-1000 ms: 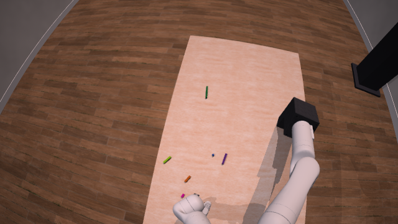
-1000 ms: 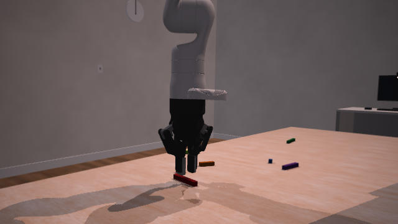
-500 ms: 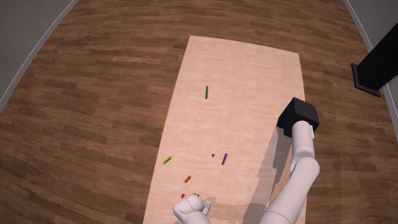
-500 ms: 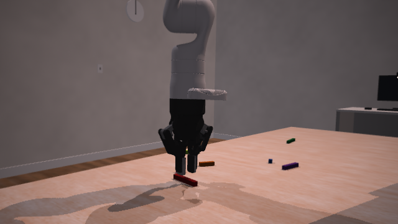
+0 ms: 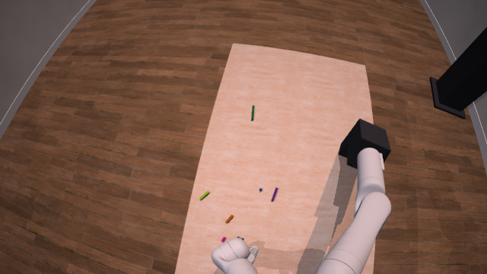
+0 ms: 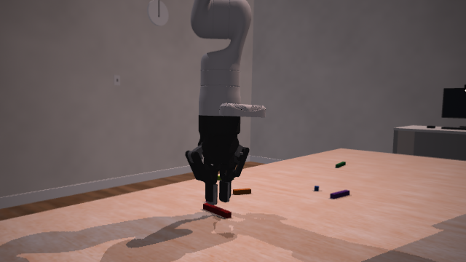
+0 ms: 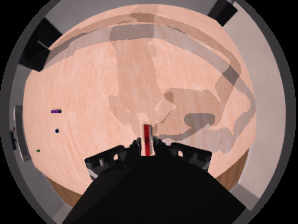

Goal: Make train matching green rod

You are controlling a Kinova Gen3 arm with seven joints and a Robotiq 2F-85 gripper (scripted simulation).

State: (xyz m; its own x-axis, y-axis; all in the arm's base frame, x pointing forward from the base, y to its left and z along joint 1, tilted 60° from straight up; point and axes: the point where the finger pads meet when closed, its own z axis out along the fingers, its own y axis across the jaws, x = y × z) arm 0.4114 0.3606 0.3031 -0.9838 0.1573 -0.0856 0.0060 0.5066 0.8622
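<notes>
Now: hand 3 cm above the red rod. From my hand the other things lie so: lime rod: 21 cm ahead, 19 cm to the right, 3 cm below; orange rod: 13 cm to the right, 7 cm ahead, 3 cm below; magenta rod: 7 cm ahead, 4 cm to the right, 3 cm below.
</notes>
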